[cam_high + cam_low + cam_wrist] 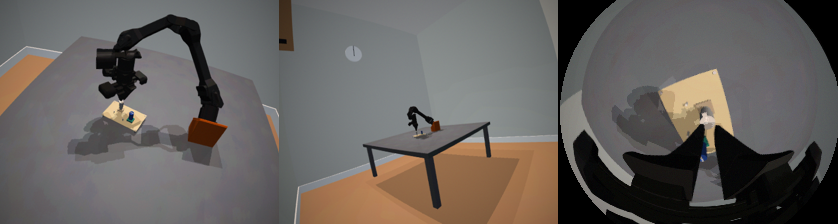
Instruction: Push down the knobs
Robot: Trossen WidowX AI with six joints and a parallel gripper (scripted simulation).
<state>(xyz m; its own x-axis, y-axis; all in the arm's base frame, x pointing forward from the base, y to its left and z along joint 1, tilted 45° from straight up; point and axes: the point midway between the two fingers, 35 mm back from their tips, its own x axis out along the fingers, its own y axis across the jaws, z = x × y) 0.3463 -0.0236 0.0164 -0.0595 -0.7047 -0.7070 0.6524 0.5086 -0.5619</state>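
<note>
Now: the grey knob 30 mm below my gripper tip. Also, from my gripper tip: blue knob: 50 mm to the left, 50 mm behind, 30 mm below.
</note>
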